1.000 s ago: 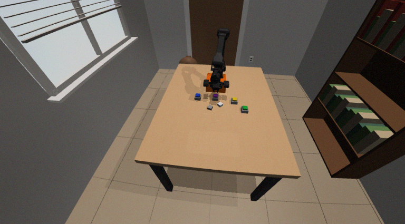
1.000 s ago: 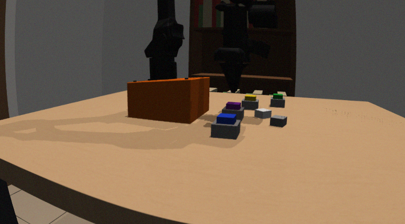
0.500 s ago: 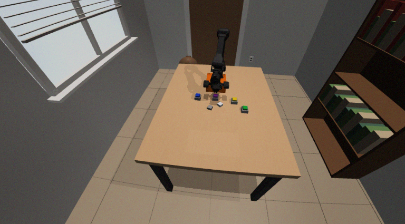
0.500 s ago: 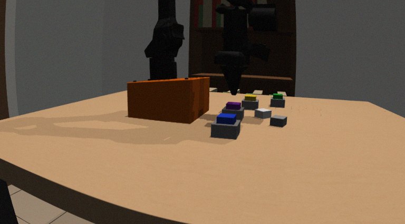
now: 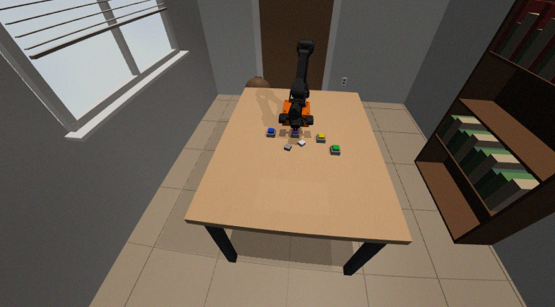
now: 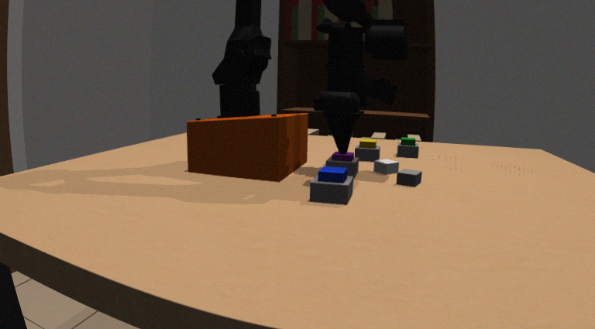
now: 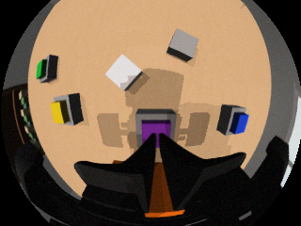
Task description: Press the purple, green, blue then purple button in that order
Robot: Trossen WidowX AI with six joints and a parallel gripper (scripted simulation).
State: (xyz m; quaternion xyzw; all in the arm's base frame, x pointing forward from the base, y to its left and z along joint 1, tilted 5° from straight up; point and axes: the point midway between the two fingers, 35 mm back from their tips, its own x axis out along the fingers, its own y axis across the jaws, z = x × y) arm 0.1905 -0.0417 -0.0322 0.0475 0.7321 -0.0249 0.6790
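The purple button lies 1 cm below my gripper tip. From my gripper tip the other things lie so: dark grey block 11 cm ahead, 5 cm to the right, 3 cm below; then blue button 14 cm to the right, 1 cm behind; then light grey block 8 cm ahead, 3 cm to the left, 3 cm below.
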